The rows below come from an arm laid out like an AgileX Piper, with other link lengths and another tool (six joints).
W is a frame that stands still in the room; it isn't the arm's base.
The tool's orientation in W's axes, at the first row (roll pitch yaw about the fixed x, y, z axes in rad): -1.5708 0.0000 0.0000
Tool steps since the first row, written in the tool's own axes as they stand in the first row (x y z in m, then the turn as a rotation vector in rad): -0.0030 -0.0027 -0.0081 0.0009 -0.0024 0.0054; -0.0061 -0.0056 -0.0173 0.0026 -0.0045 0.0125; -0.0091 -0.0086 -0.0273 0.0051 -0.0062 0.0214; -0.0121 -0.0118 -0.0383 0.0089 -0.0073 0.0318; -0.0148 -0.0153 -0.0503 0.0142 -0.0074 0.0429; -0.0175 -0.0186 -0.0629 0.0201 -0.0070 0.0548; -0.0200 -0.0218 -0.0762 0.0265 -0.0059 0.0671; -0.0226 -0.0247 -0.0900 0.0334 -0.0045 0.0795; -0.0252 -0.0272 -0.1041 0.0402 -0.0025 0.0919; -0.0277 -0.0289 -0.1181 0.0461 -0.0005 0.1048
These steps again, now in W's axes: -0.0030 -0.0081 0.0027 0.0009 0.0054 0.0024; -0.0061 -0.0173 0.0056 0.0026 0.0125 0.0045; -0.0091 -0.0273 0.0086 0.0051 0.0214 0.0062; -0.0121 -0.0383 0.0118 0.0089 0.0318 0.0073; -0.0148 -0.0503 0.0153 0.0142 0.0429 0.0074; -0.0175 -0.0629 0.0186 0.0201 0.0548 0.0070; -0.0200 -0.0762 0.0218 0.0265 0.0671 0.0059; -0.0226 -0.0900 0.0247 0.0334 0.0795 0.0045; -0.0252 -0.1041 0.0272 0.0402 0.0919 0.0025; -0.0277 -0.1181 0.0289 0.0461 0.1048 0.0005
